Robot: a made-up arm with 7 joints.
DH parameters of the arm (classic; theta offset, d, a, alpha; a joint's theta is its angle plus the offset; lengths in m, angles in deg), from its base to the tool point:
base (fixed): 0 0 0 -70
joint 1: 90 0 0 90
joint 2: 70 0 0 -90
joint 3: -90 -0.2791 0.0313 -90
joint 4: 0 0 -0.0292 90
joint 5: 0 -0.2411 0 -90
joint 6: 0 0 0 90
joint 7: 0 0 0 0
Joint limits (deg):
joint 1: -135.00..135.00
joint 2: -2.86..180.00
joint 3: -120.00..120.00
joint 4: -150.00..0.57
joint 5: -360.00..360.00
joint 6: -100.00..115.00
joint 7: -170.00..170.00
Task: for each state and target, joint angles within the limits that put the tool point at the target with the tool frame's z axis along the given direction. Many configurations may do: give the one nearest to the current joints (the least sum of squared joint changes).
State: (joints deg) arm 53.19 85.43 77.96 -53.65 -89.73 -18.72 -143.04
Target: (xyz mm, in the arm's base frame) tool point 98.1 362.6 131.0 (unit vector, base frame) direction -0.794 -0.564 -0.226
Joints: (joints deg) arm 44.18 77.43 74.98 -94.70 -130.58 -25.61 -143.04
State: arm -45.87 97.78 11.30 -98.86 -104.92 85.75 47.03
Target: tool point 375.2 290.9 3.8 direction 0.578 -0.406 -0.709
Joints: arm -38.62 59.59 3.60 -63.38 -98.69 98.23 47.03
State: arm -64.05 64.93 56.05 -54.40 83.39 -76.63 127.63
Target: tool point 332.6 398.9 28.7 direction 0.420 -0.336 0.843
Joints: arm -67.73 55.45 77.40 -26.69 98.27 -95.46 127.63
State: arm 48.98 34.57 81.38 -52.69 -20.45 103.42 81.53
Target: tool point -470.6 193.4 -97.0 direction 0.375 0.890 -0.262
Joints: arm 74.49 22.67 78.39 -30.36 -29.04 106.47 81.53
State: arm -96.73 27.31 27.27 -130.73 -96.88 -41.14 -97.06
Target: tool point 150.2 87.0 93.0 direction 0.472 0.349 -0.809
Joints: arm -68.23 5.20 52.03 -149.88 -73.89 -43.14 -97.06
